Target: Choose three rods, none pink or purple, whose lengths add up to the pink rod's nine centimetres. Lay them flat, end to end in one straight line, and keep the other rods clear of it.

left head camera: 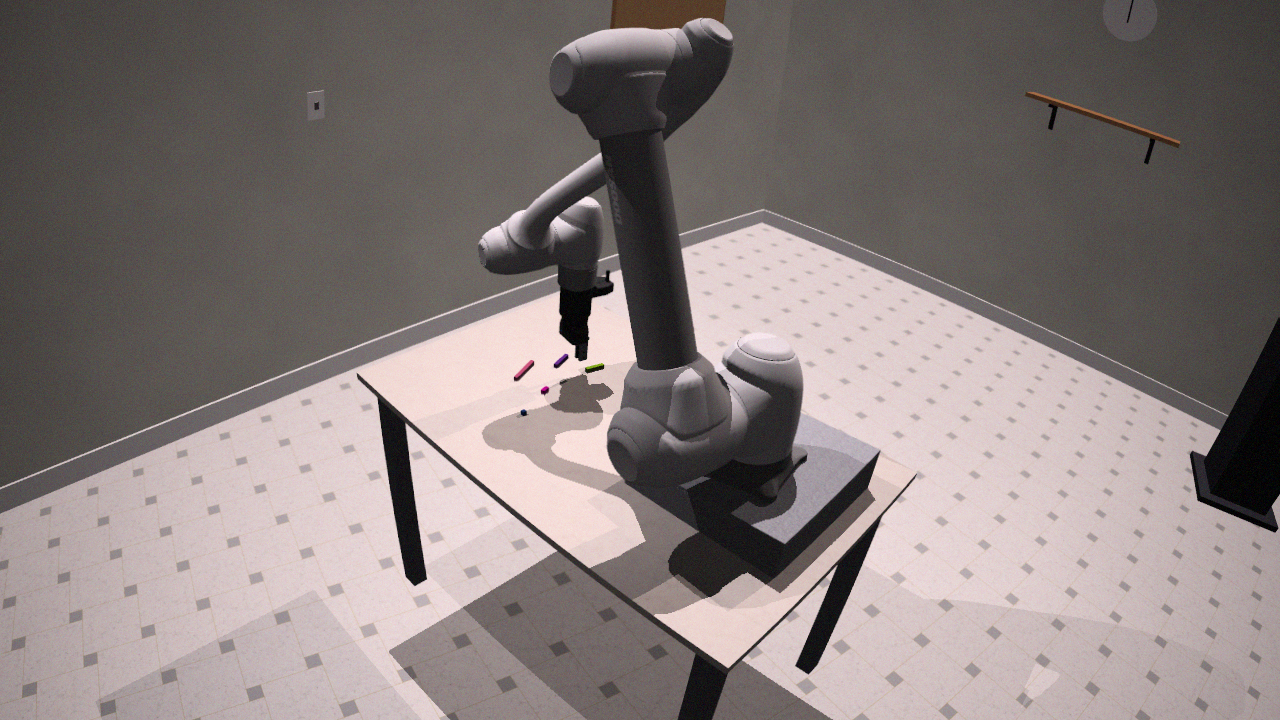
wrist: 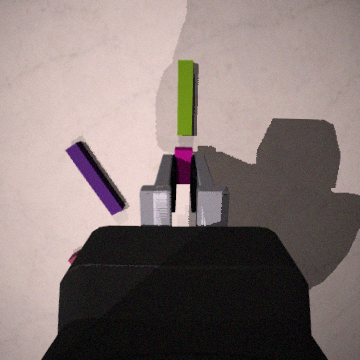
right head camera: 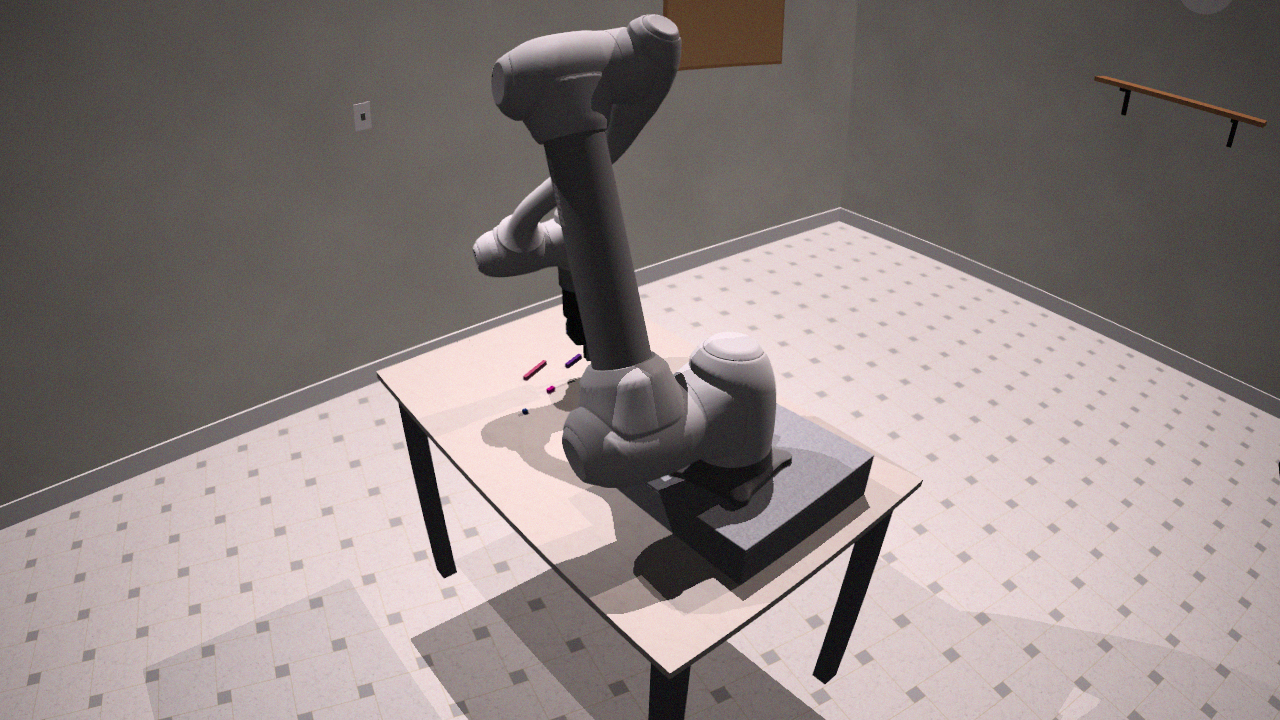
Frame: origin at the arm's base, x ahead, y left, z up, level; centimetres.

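Seen in the pictures: gripper, between the fingertips: (left head camera: 580, 358) (wrist: 182, 171) (right head camera: 589, 358); arm's base, origin of its link: (left head camera: 750, 463) (right head camera: 730, 466).
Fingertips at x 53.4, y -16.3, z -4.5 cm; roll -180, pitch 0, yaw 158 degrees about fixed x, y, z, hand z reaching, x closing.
Pixels of each thing's middle, then the offset from my fingertips to it. Level surfaces: height alone.
- magenta rod, middle of its body: (wrist: 182, 164) dx -0.2, dy -0.4, dz +0.2 cm
- lime green rod, middle of its body: (wrist: 184, 97) (left head camera: 594, 367) dx -1.7, dy -3.9, dz -3.8 cm
- purple rod, middle of its body: (wrist: 95, 178) (left head camera: 561, 360) (right head camera: 573, 360) dx +6.7, dy -1.0, dz -3.8 cm
- pink rod, middle of its body: (wrist: 107, 290) (left head camera: 524, 370) (right head camera: 535, 370) dx +10.7, dy +8.8, dz -3.8 cm
- small magenta piece, middle of its body: (left head camera: 544, 390) (right head camera: 550, 389) dx +1.2, dy +12.2, dz -3.8 cm
- small dark blue piece, middle of its body: (left head camera: 523, 412) (right head camera: 525, 411) dx -1.0, dy +22.6, dz -3.8 cm
- table, height of its surface: dz -4.3 cm
My gripper (left head camera: 581, 352) (wrist: 182, 171) is shut on a magenta rod (wrist: 183, 159), held above the table. In the wrist view its near part is between the fingers. A lime green rod (left head camera: 594, 367) (wrist: 185, 97) lies flat ahead of it, nearly in line with it in that view. The purple rod (left head camera: 560, 360) (right head camera: 572, 360) (wrist: 95, 178) lies slanted to the left. The pink rod (left head camera: 523, 369) (right head camera: 534, 369) (wrist: 73, 258) is mostly hidden by the gripper body in the wrist view. Another small magenta piece (left head camera: 544, 389) (right head camera: 550, 389) and a small dark blue piece (left head camera: 523, 412) (right head camera: 524, 411) lie on the table.
The table (left head camera: 447, 411) (right head camera: 465, 420) carries the grey base block (left head camera: 827, 479) (right head camera: 805, 488). The arm hides the green rod and the fingertips in the right head view. A small dark shape (left head camera: 563, 381) near the arm's shadow is too small to identify.
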